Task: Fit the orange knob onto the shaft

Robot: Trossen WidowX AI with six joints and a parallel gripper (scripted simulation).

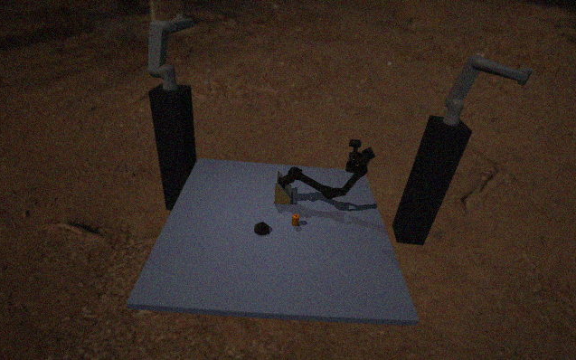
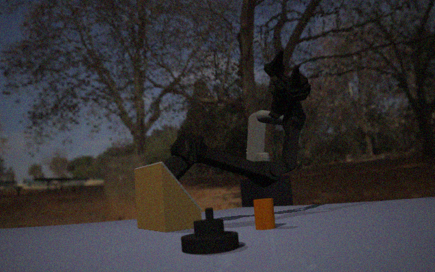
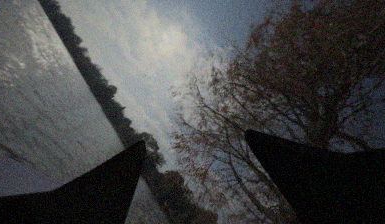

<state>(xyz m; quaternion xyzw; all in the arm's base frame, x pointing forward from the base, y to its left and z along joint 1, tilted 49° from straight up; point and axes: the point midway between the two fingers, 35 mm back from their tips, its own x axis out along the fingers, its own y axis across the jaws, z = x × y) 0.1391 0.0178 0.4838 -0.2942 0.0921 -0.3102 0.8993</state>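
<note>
Right now my gripper tip is 43 cm above the orange knob, 25 cm to the left of it and 10 cm short of it. The rest, counted from my gripper tip: pedestal (43 cm to the right, 43 cm below, 19 cm ahead).
</note>
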